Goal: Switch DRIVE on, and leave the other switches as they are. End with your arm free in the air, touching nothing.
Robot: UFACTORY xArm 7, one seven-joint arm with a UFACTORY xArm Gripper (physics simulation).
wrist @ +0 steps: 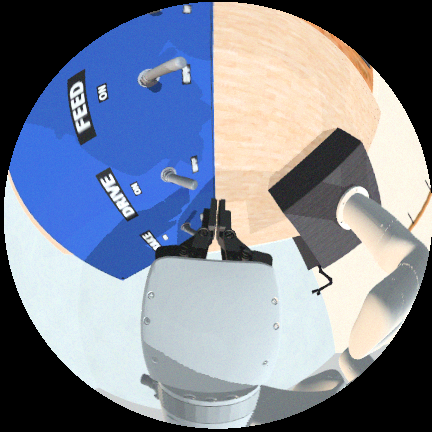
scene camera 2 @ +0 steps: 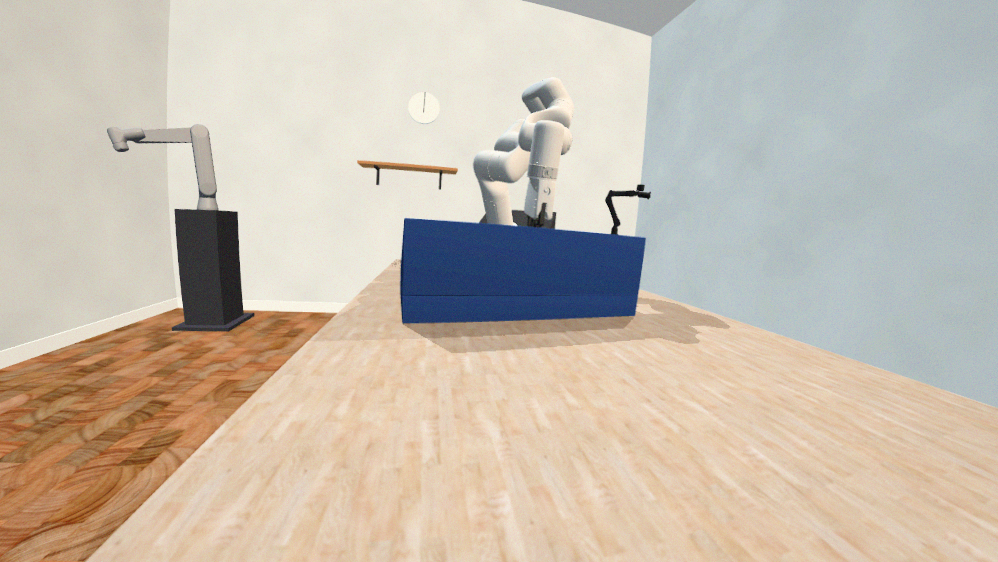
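Where they show: gripper, between the fingertips: (wrist: 216,206); arm's base, origin of its link: (wrist: 352,207).
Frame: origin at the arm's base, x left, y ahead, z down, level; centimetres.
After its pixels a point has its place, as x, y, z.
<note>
The blue switch panel (scene camera 2: 520,268) {-14.0, 62.2, 6.1} (wrist: 55,195) {-9.2, 56.3, 1.0} shows its back in the scene view and its labelled face in the wrist view. The DRIVE switch lever (wrist: 181,179) {-5.4, 41.1, 4.4} leans away from its ON label (wrist: 135,188) {-4.6, 47.3, 5.1}, towards the panel's edge on the OFF side. The FEED lever (wrist: 165,71) {-16.4, 41.6, 4.3} also leans to its OFF side. A third lever (wrist: 187,228) {6.6, 42.0, 5.9}, by a label ending in "AKE", is partly hidden by the gripper. My gripper (wrist: 216,206) {-2.4, 37.3, 2.3} is shut and empty. Its tips are near the panel edge, beside the DRIVE lever's tip, with a visible gap. In the scene view the panel hides the fingertips.
The panel stands on a pale wooden table (scene camera 2: 488,432) {-27.0, 93.1, 16.2} (wrist: 280,90) {-18.0, 23.4, 16.2}. A dark block (wrist: 325,200) {1.3, 9.4, 4.6} carries my arm's base. A small black arm (scene camera 2: 613,209) (wrist: 325,281) stands behind the panel. A grey arm (scene camera 2: 202,164) stands on a dark pedestal (scene camera 2: 209,268) at the left.
</note>
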